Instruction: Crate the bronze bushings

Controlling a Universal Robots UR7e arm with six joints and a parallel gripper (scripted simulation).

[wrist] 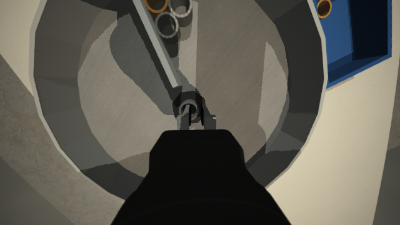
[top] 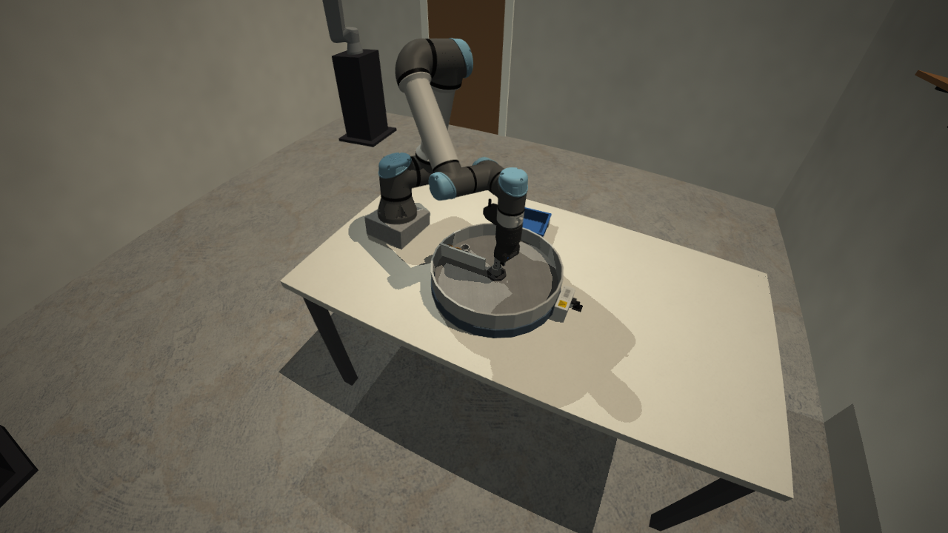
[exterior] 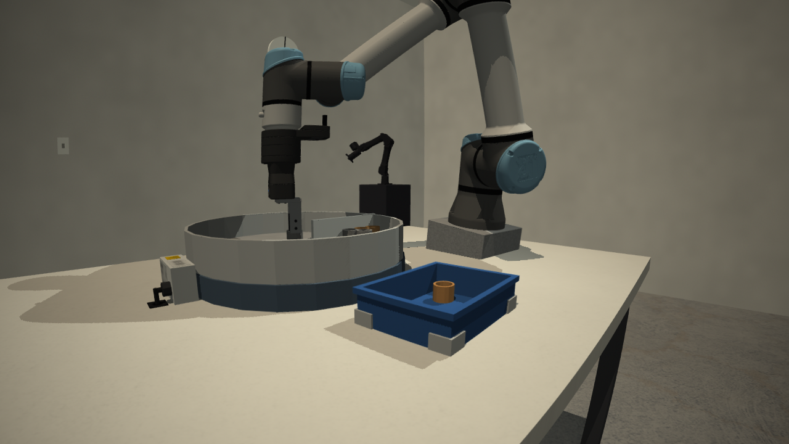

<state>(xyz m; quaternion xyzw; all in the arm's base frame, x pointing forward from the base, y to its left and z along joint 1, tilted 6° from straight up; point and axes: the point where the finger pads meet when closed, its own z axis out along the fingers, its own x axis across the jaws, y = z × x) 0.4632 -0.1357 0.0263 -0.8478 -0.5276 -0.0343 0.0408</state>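
My hand is 1 cm short of the turning table, 1 cm to the left of it and 5 cm above it. Round my hand: blue crate (1 cm behind, 33 cm to the left, 8 cm below).
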